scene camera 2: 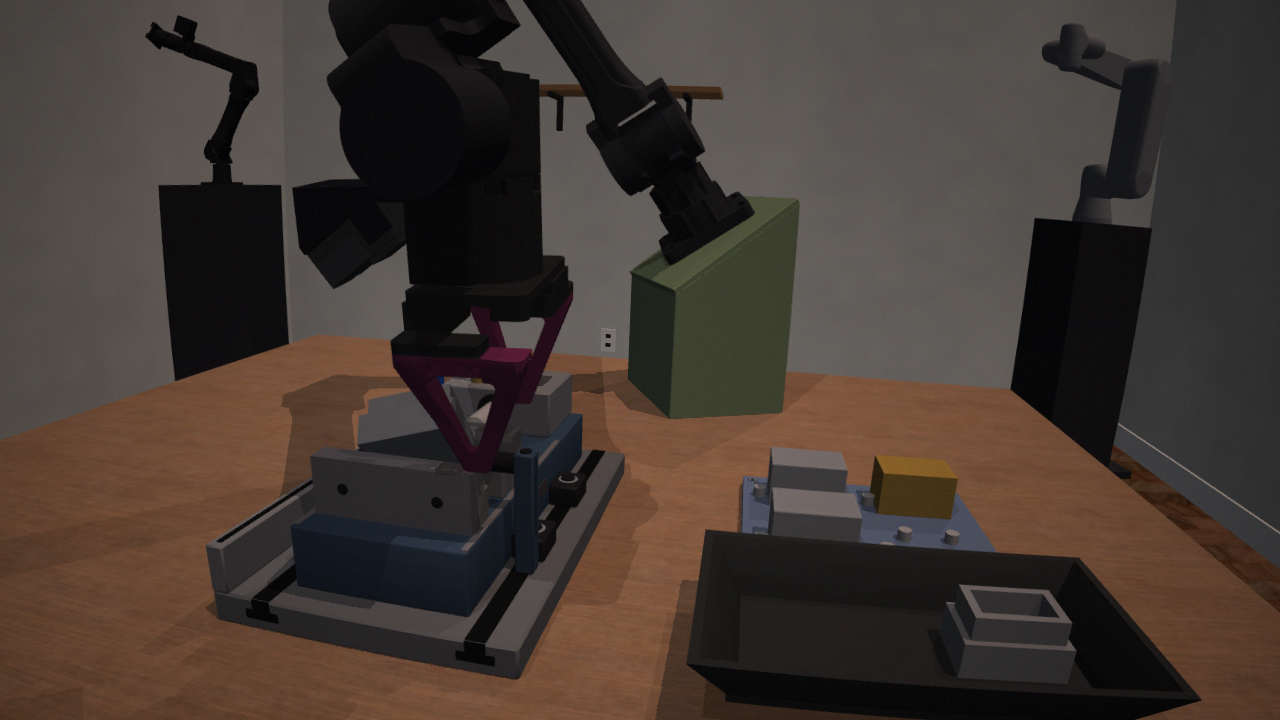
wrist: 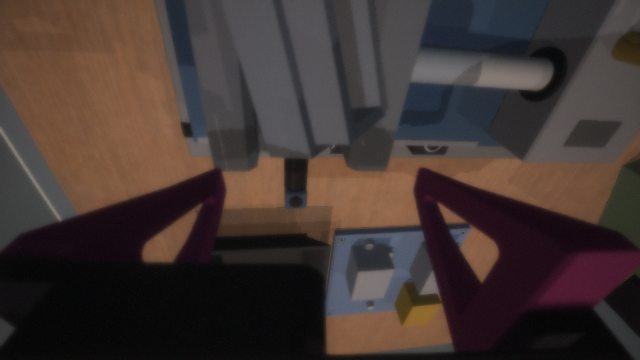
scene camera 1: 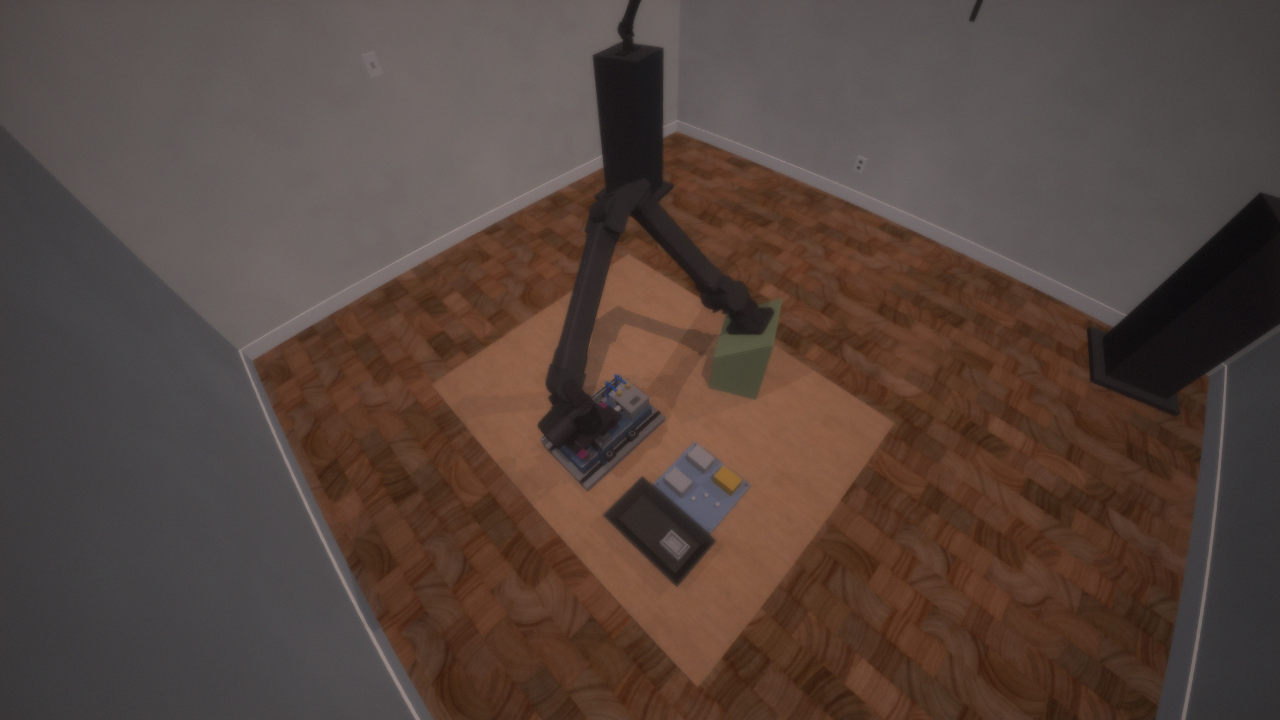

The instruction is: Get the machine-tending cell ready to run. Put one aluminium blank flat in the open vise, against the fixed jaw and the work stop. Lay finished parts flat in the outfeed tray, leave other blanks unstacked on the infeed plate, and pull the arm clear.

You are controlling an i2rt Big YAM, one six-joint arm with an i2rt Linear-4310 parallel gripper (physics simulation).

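Seen in the pictures: gripper, fingertip midpoint: (scene camera 2: 501, 433) (wrist: 319, 179) (scene camera 1: 598, 441); arm's base at its link origin: (scene camera 2: 708, 232) (scene camera 1: 751, 323).
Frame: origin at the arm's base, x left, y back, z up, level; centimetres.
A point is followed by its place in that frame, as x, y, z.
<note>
My gripper (scene camera 1: 593, 431) @(-19.0, -47.9, -10.2) (scene camera 2: 501, 434) @(-19.0, -47.9, -10.2) (wrist: 319, 179) @(-19.0, -47.9, -10.2) is open and empty, its magenta fingers low over the vise (scene camera 1: 633, 398) @(-18.7, -32.1, -10.7) (scene camera 2: 384, 559) @(-24.8, -53.9, -15.7). A grey stepped part (scene camera 2: 402, 425) @(-24.7, -49.4, -9.4) (wrist: 270, 75) @(-24.5, -48.9, -9.0) sits steeply tilted between the fixed jaw (scene camera 2: 393, 492) (wrist: 232, 145) and the moving jaw (wrist: 370, 150); the fingers partly hide it in scene camera 2. The blue work stop (scene camera 2: 526, 510) @(-17.3, -50.0, -14.2) (wrist: 296, 197) @(-17.7, -49.3, -10.7) stands at the jaws' end. Another finished part (scene camera 1: 674, 544) @(9.3, -58.3, -17.2) (scene camera 2: 1011, 649) @(8.4, -60.2, -17.4) lies flat in the outfeed tray (scene camera 2: 716, 617) @(-6.7, -56.4, -17.3). Two grey blanks (scene camera 1: 677, 481) @(2.3, -44.6, -16.1) (scene camera 2: 807, 470) @(3.6, -37.3, -16.4) lie apart on the infeed plate (scene camera 1: 711, 519) @(13.9, -47.6, -19.8) (scene camera 2: 971, 537) @(15.5, -42.9, -19.7).
A yellow block (scene camera 1: 726, 480) @(12.8, -37.9, -16.1) (scene camera 2: 913, 488) @(12.0, -39.0, -17.3) (wrist: 417, 310) @(10.9, -37.8, -16.2) also sits on the infeed plate, among small pegs. A green slanted pedestal (scene camera 1: 742, 362) @(2.7, -10.1, -4.8) (scene camera 2: 729, 331) @(1.6, -10.4, -10.5) carries the arm base behind. The vise's rear block and spindle (wrist: 480, 70) @(-22.4, -39.4, -11.9) lie beside the moving jaw.
</note>
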